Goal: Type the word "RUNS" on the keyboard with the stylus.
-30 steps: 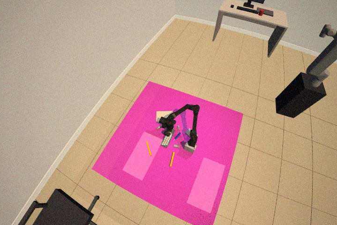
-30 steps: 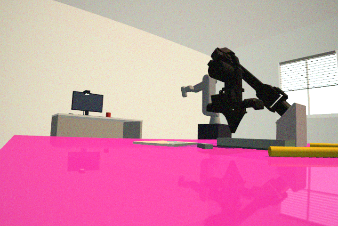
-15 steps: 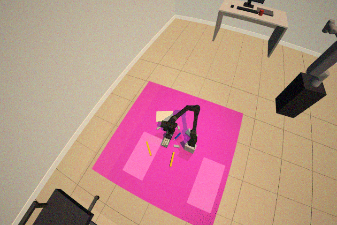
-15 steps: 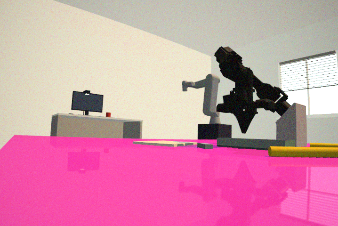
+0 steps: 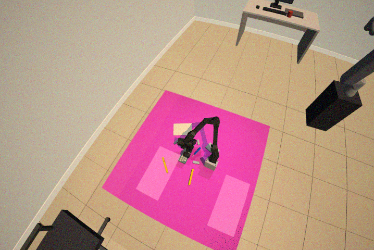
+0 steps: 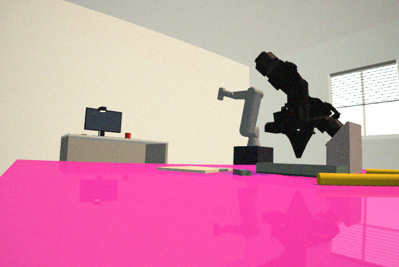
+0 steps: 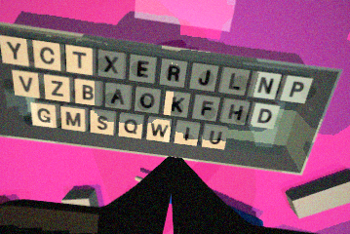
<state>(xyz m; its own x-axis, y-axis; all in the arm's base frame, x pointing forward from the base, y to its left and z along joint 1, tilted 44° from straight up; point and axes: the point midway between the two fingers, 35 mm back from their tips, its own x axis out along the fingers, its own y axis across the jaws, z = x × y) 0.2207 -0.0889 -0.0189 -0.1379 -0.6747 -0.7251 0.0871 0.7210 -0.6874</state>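
My gripper tip is now 40 mm past the stylus tip, 20 mm to the right of it and 30 mm above it. Also, from my gripper tip: yellow rod: 90 mm behind, 220 mm to the left, 30 mm below; blue stylus: 50 mm behind, 10 mm to the right, 30 mm below; grey block: 40 mm behind, 130 mm to the right, 40 mm below.
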